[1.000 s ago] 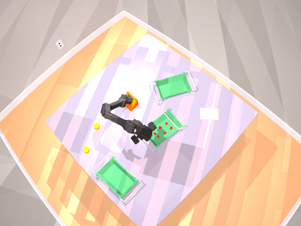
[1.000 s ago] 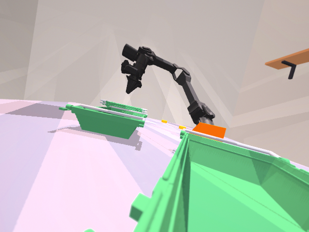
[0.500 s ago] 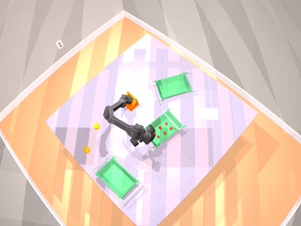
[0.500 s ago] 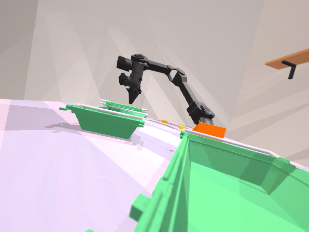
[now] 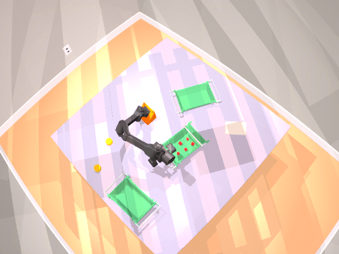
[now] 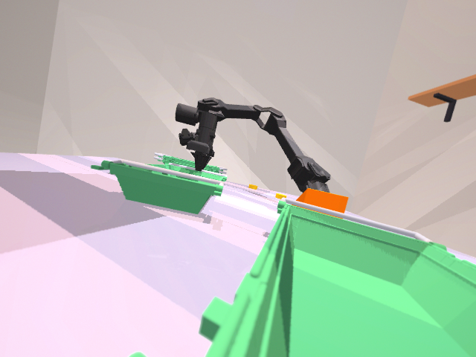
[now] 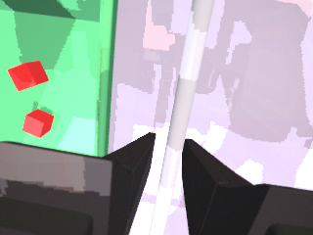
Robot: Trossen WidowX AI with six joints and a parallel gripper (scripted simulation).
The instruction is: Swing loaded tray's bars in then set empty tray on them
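Right now the tray is 21 cm behind my gripper tip and 48 cm to the left of it. Also, from my gripper tip: pale patch (15 cm ahead, 53 cm to the left, 4 cm below).
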